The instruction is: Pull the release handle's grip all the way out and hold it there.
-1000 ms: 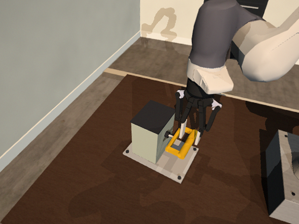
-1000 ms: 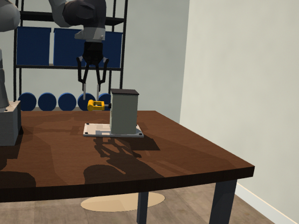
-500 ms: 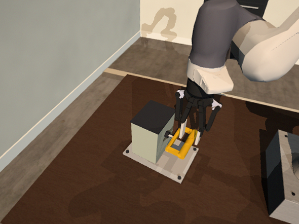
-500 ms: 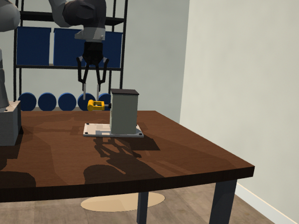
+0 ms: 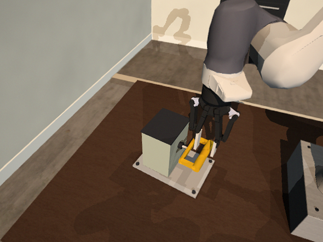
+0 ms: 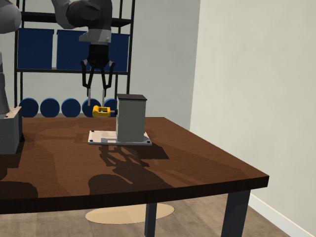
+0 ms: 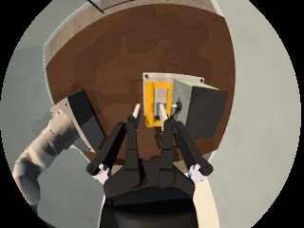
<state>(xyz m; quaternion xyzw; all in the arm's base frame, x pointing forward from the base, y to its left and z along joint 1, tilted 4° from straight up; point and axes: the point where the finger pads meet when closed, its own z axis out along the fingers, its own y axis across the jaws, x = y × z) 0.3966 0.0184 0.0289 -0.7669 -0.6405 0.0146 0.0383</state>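
The baseplate lies 90 mm ahead of my hand, 20 mm to the right of it and 160 mm below it.
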